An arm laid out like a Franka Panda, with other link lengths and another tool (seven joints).
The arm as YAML. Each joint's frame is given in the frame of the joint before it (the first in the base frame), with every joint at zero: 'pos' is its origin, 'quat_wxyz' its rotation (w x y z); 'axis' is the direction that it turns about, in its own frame. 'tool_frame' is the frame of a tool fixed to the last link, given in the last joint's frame.
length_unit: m
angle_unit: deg
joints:
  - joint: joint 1
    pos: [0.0, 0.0, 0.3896]
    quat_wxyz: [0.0, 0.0, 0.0, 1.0]
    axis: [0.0, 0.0, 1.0]
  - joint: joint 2
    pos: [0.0, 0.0, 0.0]
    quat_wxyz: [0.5, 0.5, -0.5, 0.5]
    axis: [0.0, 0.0, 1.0]
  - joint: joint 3
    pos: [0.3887, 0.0, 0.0]
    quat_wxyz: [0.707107, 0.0, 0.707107, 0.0]
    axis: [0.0, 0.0, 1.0]
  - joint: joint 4
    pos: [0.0, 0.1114, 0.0]
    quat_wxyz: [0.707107, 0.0, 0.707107, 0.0]
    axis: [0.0, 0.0, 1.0]
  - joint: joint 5
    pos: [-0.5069, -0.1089, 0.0]
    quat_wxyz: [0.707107, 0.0, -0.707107, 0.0]
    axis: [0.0, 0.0, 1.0]
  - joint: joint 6
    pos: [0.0, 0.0, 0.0]
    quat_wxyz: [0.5, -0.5, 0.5, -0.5]
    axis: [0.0, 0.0, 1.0]
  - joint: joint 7
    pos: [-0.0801, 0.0, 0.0]
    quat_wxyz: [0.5, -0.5, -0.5, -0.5]
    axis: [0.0, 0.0, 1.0]
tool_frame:
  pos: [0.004, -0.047, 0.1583]
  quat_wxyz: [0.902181, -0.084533, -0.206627, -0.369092]
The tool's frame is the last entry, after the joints.
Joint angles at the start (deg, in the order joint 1, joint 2, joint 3, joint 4, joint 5, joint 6, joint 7):
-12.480 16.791 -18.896 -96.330 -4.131 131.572 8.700
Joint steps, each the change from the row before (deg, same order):
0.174 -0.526 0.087 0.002 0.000 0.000 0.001
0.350 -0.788 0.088 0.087 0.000 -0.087 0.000
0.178 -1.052 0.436 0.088 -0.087 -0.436 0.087
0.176 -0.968 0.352 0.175 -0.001 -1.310 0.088
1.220 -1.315 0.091 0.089 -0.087 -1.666 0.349
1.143 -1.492 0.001 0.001 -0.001 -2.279 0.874
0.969 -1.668 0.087 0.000 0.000 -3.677 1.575
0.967 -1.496 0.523 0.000 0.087 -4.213 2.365
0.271 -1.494 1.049 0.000 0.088 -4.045 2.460
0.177 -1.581 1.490 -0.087 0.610 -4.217 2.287
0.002 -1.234 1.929 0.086 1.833 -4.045 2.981
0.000 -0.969 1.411 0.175 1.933 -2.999 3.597
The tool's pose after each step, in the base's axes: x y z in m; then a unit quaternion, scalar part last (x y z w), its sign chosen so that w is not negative. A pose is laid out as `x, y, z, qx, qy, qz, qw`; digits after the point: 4 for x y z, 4 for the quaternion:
0.7715, -0.4525, 0.5429, -0.7662, 0.6337, -0.0119, 0.1058
0.7729, -0.4463, 0.5553, -0.7686, 0.6301, -0.0175, 0.1092
0.7738, -0.4379, 0.5701, -0.7712, 0.6260, -0.0219, 0.1133
0.7727, -0.4301, 0.5821, -0.7722, 0.6244, -0.0192, 0.1162
0.7748, -0.4112, 0.5974, -0.7760, 0.6192, -0.0155, 0.1195
0.7727, -0.3943, 0.6123, -0.7751, 0.6194, -0.0080, 0.1242
0.7654, -0.3784, 0.6253, -0.7685, 0.6268, 0.0087, 0.1287
0.7590, -0.3572, 0.6340, -0.7587, 0.6369, 0.0310, 0.1334
0.7506, -0.3387, 0.6431, -0.7472, 0.6482, 0.0518, 0.1375
0.7424, -0.3144, 0.6517, -0.7371, 0.6560, 0.0759, 0.1432
0.7368, -0.2850, 0.6579, -0.7225, 0.6654, 0.1029, 0.1570
0.7311, -0.2625, 0.6644, -0.7025, 0.6794, 0.1223, 0.1728

